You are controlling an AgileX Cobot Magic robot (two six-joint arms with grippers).
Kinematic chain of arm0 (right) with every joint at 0, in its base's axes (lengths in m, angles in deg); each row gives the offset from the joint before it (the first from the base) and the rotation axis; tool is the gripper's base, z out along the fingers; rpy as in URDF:
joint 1: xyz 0 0 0.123 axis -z
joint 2: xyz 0 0 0 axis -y
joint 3: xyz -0.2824 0 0.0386 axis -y
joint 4: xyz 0.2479 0 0.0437 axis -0.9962 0 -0.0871
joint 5: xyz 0 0 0 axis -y
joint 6: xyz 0.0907 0 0.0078 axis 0.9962 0 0.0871
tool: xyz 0 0 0 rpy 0 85 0
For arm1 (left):
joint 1: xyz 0 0 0.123 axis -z
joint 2: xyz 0 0 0 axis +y
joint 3: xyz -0.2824 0 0.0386 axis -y
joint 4: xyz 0.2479 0 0.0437 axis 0.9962 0 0.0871
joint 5: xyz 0 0 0 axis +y
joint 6: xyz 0.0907 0 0.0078 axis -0.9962 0 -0.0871
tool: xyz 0 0 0 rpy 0 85 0
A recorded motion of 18 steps. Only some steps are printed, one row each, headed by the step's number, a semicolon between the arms.
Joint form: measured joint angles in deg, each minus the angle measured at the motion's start. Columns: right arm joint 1, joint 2, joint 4, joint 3, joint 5, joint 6; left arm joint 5, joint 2, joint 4, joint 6, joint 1, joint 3.
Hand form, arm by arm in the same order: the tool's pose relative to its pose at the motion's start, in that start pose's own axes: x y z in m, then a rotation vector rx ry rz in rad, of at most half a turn. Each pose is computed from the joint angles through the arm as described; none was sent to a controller.
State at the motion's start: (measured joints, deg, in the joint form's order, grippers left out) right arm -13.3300 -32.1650 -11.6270 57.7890 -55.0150 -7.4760; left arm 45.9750 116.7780 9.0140 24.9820 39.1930 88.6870
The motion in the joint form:
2: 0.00 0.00 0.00 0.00 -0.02 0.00; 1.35 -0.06 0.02 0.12 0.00 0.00
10: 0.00 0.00 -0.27 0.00 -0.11 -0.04; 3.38 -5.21 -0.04 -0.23 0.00 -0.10
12: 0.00 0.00 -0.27 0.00 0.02 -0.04; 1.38 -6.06 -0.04 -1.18 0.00 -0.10
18: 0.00 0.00 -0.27 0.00 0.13 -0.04; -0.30 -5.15 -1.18 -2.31 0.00 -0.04
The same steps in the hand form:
2: 0.0000 0.0000 0.0000 0.0000 0.0003 0.0000; 0.0018 0.0009 -0.0005 -0.0099 0.0203 -0.0020
10: 0.0001 0.0004 0.0000 -0.0041 0.0014 0.0020; -0.0022 0.0044 -0.0385 0.0042 -0.0301 -0.0068
12: -0.0001 0.0003 0.0000 -0.0038 -0.0008 0.0020; -0.0060 0.0036 -0.0451 0.0228 -0.0760 0.0083
18: -0.0003 0.0003 0.0000 -0.0035 -0.0028 0.0020; -0.0072 0.0007 -0.0386 0.0429 -0.0832 0.0166

